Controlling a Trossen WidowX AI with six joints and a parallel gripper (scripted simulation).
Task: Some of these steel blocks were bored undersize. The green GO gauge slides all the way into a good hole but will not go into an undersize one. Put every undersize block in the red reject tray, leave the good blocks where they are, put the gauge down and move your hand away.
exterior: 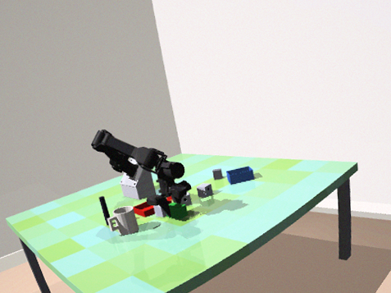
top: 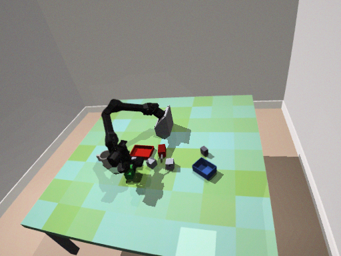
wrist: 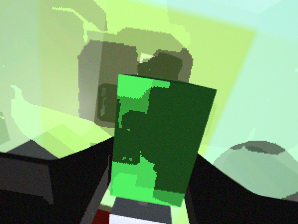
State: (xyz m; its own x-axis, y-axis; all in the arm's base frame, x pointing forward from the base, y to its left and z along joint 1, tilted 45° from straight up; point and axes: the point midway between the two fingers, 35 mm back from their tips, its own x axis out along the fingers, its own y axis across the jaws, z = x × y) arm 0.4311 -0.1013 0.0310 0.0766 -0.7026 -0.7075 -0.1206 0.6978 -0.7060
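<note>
The steel block is 80 mm behind my gripper tip, 220 mm to the left of it and 10 mm above it. From my gripper tip the other things lie so: green GO gauge 10 mm behind, 20 mm above; mug 50 mm behind, 200 mm to the right, 20 mm above; red reject tray 170 mm behind, 10 mm to the left.
</note>
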